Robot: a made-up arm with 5 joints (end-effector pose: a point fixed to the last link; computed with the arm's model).
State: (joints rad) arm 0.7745 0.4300 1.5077 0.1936 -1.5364
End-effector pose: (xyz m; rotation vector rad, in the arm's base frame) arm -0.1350 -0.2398 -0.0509 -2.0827 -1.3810 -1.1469
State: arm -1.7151 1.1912 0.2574 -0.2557 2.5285
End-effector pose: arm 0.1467 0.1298 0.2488 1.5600 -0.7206 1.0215
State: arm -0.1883 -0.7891 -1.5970 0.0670 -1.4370
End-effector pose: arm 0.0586 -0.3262 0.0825 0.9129 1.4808 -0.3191
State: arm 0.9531 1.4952 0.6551 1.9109 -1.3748
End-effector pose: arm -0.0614 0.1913 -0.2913 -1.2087 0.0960 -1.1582
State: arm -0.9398 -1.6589 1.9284 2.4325 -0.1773
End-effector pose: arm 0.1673 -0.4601 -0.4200 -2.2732 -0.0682 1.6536
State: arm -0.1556 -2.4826 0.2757 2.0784 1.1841
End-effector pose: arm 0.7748 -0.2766 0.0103 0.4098 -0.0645 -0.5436
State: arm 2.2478 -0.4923 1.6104 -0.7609 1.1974
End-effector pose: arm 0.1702 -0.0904 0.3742 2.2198 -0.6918 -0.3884
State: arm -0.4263 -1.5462 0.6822 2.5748 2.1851
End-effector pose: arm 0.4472 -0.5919 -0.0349 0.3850 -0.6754 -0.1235
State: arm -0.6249 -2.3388 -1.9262 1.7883 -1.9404
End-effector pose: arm 0.5360 -0.2215 -0.2648 0.9391 1.6612 2.0517
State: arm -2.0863 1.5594 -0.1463 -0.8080 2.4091
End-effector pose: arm 0.1335 0.0891 0.0836 2.0802 -0.1323 -0.1272
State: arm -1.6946 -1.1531 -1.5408 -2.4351 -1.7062
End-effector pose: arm 0.1380 0.4490 -0.1931 -0.8834 1.8293 -0.5476
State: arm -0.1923 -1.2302 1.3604 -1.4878 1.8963
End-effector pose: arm 0.2186 -0.0574 0.0619 -1.2206 -0.7108 1.2634
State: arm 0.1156 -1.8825 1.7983 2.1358 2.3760
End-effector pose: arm 0.3044 -0.6148 0.2819 0.3710 -1.7255 0.1791
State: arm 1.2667 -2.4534 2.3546 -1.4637 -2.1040
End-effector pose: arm 0.1533 -0.0853 0.2045 1.1682 -0.4653 -0.1970
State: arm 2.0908 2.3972 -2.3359 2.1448 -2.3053
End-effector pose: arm 0.4623 -0.3333 -0.0002 0.2628 -1.8676 1.3316
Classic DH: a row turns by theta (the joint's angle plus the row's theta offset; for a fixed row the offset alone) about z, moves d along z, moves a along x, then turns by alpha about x. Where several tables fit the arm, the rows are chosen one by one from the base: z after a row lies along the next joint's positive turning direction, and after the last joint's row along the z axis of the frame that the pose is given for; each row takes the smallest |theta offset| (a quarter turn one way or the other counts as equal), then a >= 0, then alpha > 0; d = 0 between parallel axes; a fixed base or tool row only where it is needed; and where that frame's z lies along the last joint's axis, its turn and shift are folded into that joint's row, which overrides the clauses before.
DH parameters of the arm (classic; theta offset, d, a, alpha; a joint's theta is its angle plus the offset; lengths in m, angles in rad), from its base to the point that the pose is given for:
base (fixed): -1.5708 0.0989 0 1.5708
joint 1: 0 -0.1012 0.0966 1.5708
joint 2: 0 0.1123 0.1035 -1.5708
joint 3: 0 0.2855 0.0728 -1.5708
joint 4: -0.2721 0 -0.3033 0
joint 5: -1.0416 0 -0.0739 0
tool (fixed): 2.8845 0.022 0 0

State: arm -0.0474 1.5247 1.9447 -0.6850 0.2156
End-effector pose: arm -0.0116 -0.1269 -0.1080 -1.8543 1.1211 -1.2158
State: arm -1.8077 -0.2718 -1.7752 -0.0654 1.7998
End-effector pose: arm -0.0573 -0.0764 -0.2588 -1.7040 2.0177 0.2123
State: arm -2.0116 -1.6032 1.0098 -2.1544 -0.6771
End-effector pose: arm 0.3724 -0.0695 -0.1958 2.2001 0.6346 -1.7253
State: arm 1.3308 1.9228 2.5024 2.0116 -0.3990
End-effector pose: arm 0.2654 0.0208 -0.3994 -0.1174 1.8118 -1.5810
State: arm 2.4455 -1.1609 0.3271 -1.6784 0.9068
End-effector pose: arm 0.4062 0.1122 0.2191 -2.5726 0.3654 0.5219
